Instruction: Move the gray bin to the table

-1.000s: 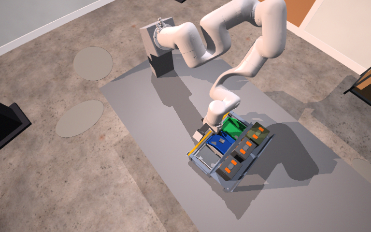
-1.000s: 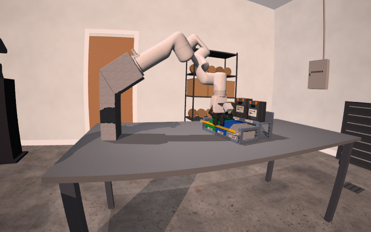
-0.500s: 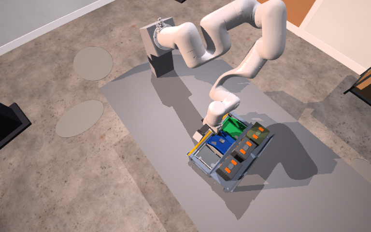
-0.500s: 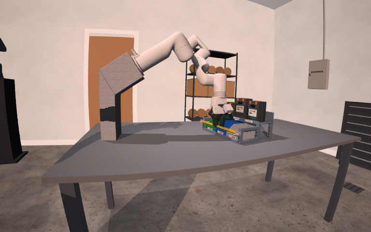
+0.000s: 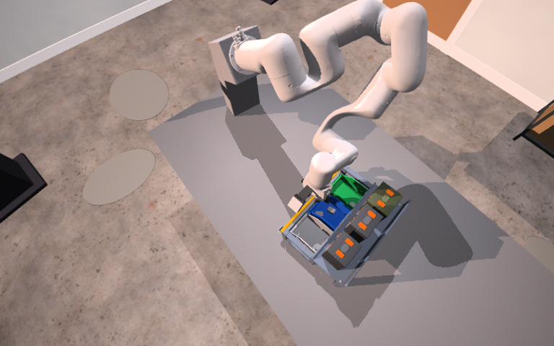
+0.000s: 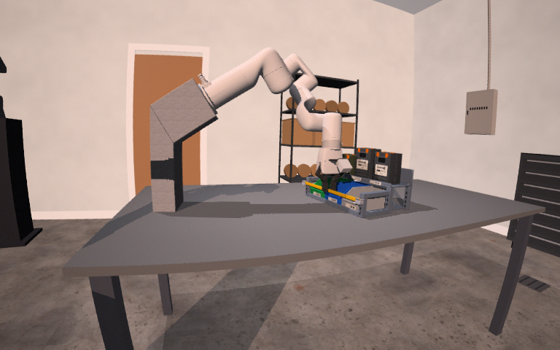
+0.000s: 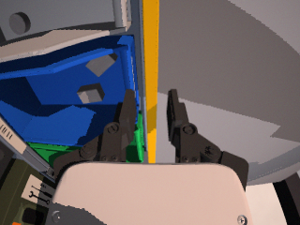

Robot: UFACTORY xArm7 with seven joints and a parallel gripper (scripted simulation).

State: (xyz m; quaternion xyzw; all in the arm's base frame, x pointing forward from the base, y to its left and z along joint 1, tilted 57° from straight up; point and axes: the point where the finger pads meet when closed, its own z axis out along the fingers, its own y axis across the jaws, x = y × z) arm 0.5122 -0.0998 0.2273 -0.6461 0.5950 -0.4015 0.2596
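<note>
Right now my hand is 20 mm above the yellow bar. From my hand the other things lie so: gray open bin: 120 mm to the right, 100 mm ahead, 30 mm below; green bin: 110 mm to the left, 110 mm ahead, 30 mm below; blue bin: 100 mm ahead, 30 mm below, 10 mm to the right.
</note>
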